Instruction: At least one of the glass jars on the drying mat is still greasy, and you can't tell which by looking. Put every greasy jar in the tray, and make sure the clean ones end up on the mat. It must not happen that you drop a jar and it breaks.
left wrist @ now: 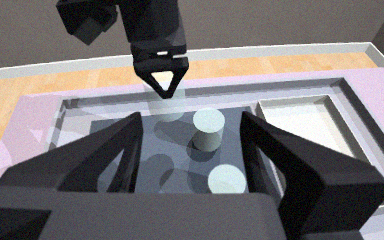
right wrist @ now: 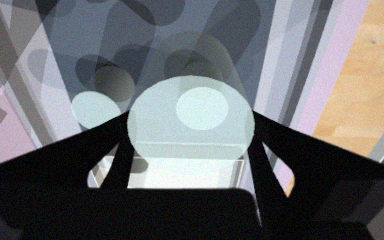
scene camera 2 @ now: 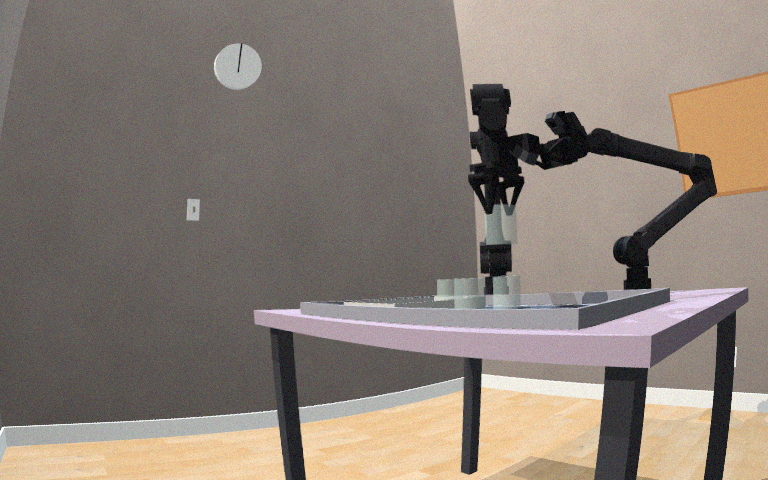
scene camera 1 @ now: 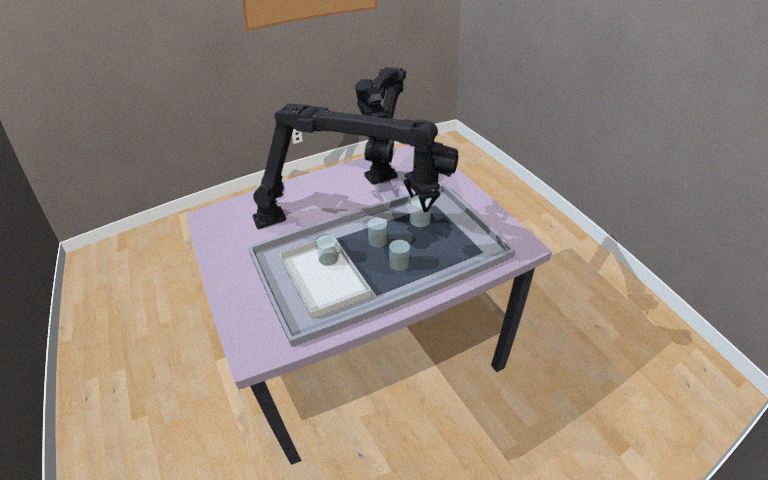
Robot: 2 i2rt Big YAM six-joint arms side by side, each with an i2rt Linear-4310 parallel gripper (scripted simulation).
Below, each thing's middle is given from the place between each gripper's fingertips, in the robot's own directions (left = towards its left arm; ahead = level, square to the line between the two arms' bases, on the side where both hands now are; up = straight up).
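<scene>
The white tray [scene camera 1: 318,285] is 12 cm ahead of my left hand, 32 cm to the right of it and 35 cm below it. There is also the dark drying mat [scene camera 1: 441,244], which from my left hand is 15 cm ahead and 36 cm below.
For my right hand, the dark drying mat is 50 mm behind it and 210 mm below it. That same hand, my right hand, is 80 mm past the white tray, 200 mm above it and 320 mm to the left of it.
</scene>
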